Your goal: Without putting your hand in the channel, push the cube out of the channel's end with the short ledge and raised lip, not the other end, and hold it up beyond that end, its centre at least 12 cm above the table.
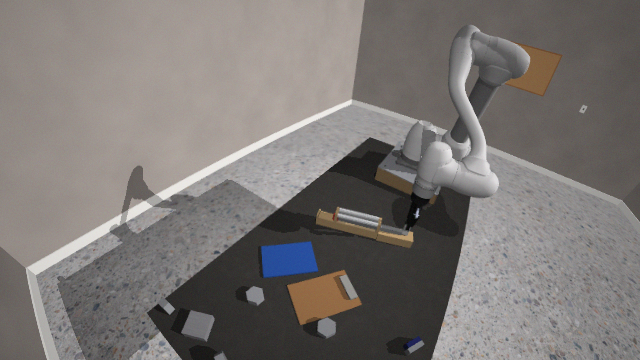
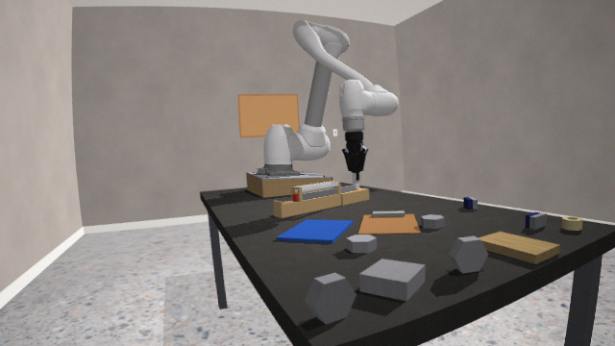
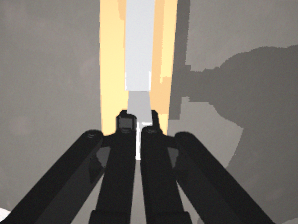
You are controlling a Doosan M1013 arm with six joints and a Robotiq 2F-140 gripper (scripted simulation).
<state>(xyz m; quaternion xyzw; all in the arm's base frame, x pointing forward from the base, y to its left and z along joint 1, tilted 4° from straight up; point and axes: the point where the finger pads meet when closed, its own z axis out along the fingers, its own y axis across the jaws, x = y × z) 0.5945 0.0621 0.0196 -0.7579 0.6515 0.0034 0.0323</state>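
Now: the red cube 5 cm ahead of my hand, 31 cm to the right of it and 3 cm below it. Round my hand: light grey stick 1 cm ahead, 8 cm to the right, 3 cm below; then channel 4 cm ahead, 21 cm to the right, 3 cm below; then grey bar 4 cm ahead, 23 cm to the right, 3 cm below.
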